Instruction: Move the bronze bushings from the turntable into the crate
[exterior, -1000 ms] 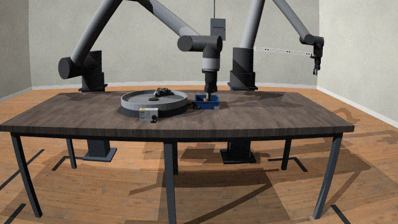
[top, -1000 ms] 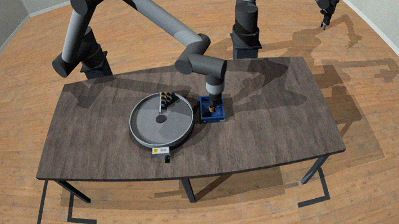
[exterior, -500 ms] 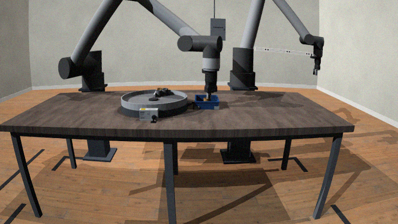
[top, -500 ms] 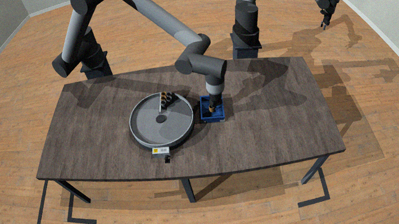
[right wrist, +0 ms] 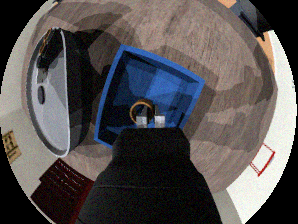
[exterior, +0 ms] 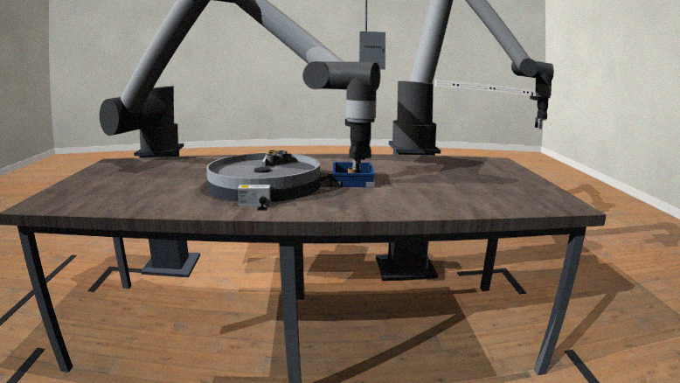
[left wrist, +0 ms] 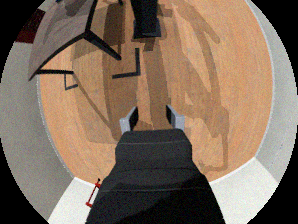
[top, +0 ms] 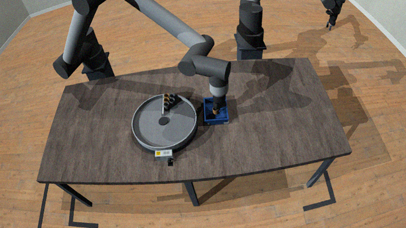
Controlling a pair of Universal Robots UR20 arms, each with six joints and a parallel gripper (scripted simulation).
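Note:
My right gripper is now 20 mm above the blue crate, 10 mm to the left of it and 10 mm short of it.

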